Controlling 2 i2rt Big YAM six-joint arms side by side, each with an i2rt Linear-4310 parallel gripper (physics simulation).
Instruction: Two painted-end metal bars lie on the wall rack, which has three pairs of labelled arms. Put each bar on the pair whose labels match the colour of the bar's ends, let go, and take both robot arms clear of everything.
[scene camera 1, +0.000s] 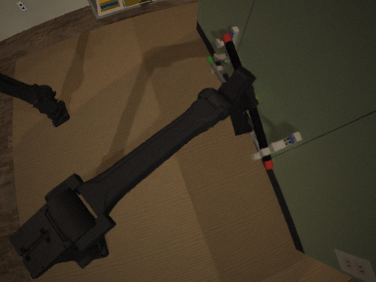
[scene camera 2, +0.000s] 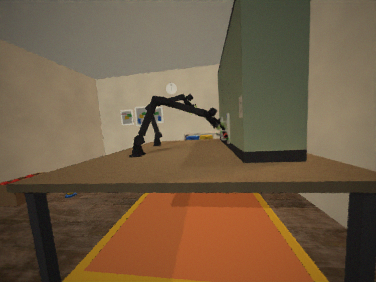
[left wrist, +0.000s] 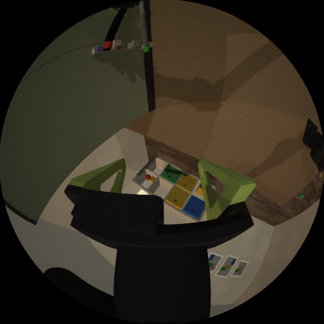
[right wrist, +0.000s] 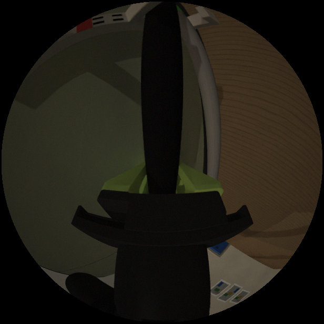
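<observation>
The black bar with red ends spans the white wall rack. My right gripper is shut on its middle. Its red ends show beside the rack arms in scene camera 1; whether the bar touches them I cannot tell. Blue labels show near the arm tips in that view, and a red label shows in the right wrist view. The grey bar with green ends lies beside it, partly hidden by my right gripper. My left gripper is open and empty, away from the rack.
The green wall stands behind the rack, above the wooden table top. The right arm reaches across the table in scene camera 1. A sectioned tray with coloured compartments shows beyond the table, between the left fingers in the left wrist view.
</observation>
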